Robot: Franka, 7 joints.
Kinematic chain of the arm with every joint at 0, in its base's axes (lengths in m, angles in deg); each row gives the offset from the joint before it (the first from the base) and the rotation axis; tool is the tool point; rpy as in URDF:
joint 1: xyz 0 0 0.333 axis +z
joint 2: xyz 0 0 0 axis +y
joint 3: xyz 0 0 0.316 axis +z
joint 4: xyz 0.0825 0 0 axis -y
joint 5: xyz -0.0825 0 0.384 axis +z
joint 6: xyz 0 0 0 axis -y
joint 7: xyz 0.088 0 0 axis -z
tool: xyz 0 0 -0.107 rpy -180 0 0
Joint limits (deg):
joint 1: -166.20..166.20
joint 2: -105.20..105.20
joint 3: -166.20..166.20
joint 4: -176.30..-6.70
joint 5: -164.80..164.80
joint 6: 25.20..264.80
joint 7: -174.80..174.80
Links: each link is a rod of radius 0.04 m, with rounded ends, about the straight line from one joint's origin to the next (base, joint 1, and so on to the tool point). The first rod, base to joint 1, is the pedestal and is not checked.
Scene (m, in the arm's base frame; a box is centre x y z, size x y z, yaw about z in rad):
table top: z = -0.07
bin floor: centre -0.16 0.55 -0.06 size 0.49 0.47 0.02 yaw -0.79
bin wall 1: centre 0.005 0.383 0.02 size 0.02 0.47 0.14 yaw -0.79
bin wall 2: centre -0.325 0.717 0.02 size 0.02 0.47 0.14 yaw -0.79
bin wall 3: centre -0 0.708 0.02 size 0.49 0.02 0.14 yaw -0.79
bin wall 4: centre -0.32 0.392 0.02 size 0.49 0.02 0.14 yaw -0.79
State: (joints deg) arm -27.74 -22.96 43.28 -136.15 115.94 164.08 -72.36
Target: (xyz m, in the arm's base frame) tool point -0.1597 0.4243 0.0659
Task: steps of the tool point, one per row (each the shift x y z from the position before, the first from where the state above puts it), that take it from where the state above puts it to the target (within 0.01 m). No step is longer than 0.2 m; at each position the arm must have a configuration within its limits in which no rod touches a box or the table.
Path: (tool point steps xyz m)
1: -0.0517 0.1552 -0.0031
2: -0.0931 0.1303 -0.0332
3: -0.1203 0.0899 -0.0634
4: -0.1298 0.0390 -0.0888
5: -0.1208 -0.0154 -0.1057
6: -0.0958 -0.0669 -0.1109

